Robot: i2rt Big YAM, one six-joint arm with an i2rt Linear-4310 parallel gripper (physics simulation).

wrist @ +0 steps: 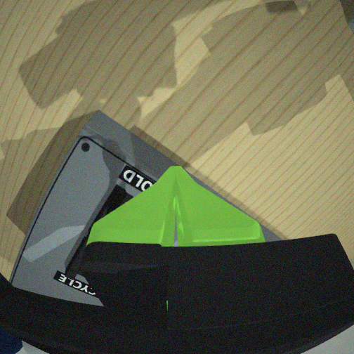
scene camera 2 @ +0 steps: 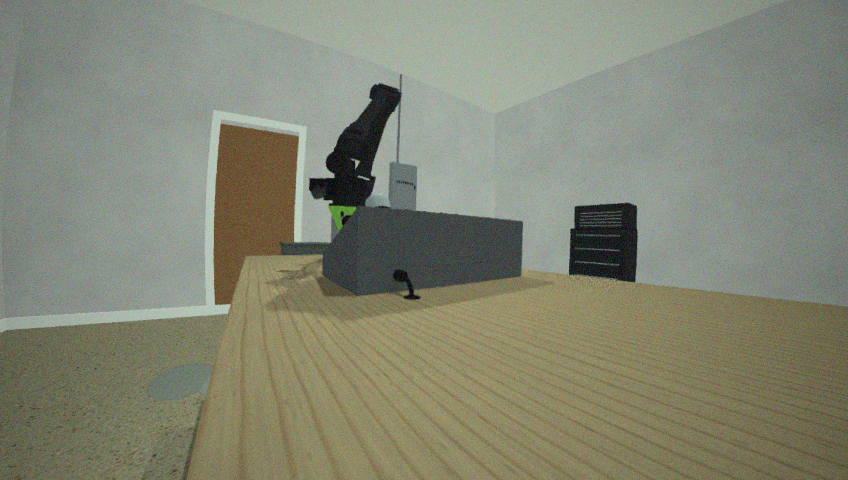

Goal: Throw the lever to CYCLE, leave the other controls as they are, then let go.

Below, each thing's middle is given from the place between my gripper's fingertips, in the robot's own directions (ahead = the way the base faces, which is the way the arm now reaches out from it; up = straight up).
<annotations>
I see the grey control box (wrist: 106, 165) 15 cm ahead of my hand, 22 cm to the left of it and 2 cm below it.
</annotations>
